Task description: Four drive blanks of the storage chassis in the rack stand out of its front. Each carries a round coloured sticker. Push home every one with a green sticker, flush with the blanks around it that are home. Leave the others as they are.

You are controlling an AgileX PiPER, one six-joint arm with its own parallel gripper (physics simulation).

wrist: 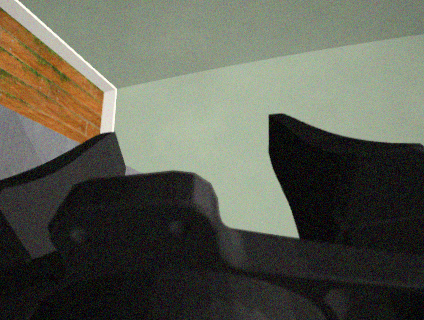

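Observation:
My gripper (193, 142) is open. Its two dark fingers stand wide apart at the left and right of the wrist view, with the pale green wall showing between their tips and no object between them. The dark gripper body fills the lower part of the view. The rack, the storage chassis, the drive blanks and their coloured stickers do not show in this view, so how far any blank stands out cannot be told.
A pale green wall (200, 105) lies beyond the fingers, with a darker grey-green surface (225, 35) above it. At the upper left is an orange-brown planked surface (50, 75) edged by a white frame (108, 107). A grey-violet surface (25, 137) shows below it.

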